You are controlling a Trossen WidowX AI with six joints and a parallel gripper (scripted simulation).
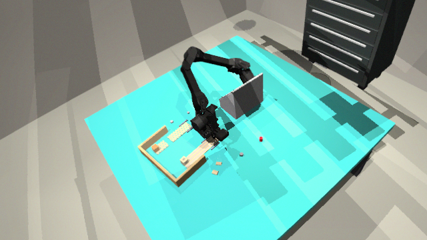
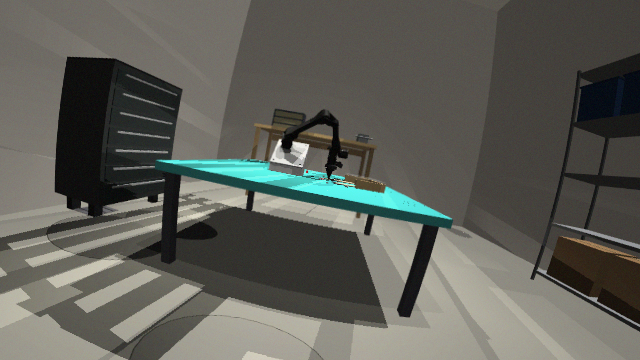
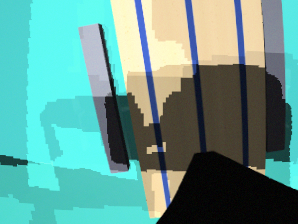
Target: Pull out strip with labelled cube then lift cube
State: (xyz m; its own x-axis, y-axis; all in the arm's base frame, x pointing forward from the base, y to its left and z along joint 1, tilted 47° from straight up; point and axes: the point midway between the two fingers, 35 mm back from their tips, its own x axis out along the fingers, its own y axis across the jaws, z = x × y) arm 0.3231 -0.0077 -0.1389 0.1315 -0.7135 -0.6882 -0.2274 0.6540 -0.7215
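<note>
Now: gripper tip 9 cm short of the pale strip and 2 cm to the right of it. From my gripper tip the other things lie so: cream cube: 20 cm ahead, 4 cm to the left, 2 cm above.
</note>
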